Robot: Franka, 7 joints.
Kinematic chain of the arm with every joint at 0, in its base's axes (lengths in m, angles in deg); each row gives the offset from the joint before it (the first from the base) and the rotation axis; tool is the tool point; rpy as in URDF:
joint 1: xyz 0 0 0.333 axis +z
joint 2: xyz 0 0 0 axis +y
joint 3: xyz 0 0 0.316 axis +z
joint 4: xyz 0.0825 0 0 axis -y
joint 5: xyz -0.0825 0 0.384 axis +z
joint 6: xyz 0 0 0 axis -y
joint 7: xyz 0.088 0 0 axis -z
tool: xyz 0 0 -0.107 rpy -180 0 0
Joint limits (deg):
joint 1: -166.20..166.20
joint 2: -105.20..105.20
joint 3: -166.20..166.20
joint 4: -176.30..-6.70
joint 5: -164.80..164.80
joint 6: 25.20..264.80
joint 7: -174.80..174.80
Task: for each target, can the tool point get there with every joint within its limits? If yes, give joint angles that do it. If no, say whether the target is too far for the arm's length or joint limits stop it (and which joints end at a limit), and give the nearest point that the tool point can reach.
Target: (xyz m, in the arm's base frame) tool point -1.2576 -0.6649 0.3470
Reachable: no: too far | nearest point -0.7584 -0.4010 0.3414 | short by 0.565 m
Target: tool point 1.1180 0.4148 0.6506
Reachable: no: too far | nearest point 0.7772 0.2884 0.5538 | short by 0.376 m
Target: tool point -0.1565 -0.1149 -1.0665
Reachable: no: too far | nearest point -0.1976 -0.1451 -0.3594 | short by 0.709 m
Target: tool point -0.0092 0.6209 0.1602
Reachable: yes | joints -56.19 -83.70 139.20 -59.02 129.01 240.02 110.52
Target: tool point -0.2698 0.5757 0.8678
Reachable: yes | joints -85.24 -57.32 -79.54 -28.47 93.08 102.11 -117.42
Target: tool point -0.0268 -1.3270 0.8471
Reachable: no: too far | nearest point -0.0162 -0.7998 0.6429 | short by 0.565 m
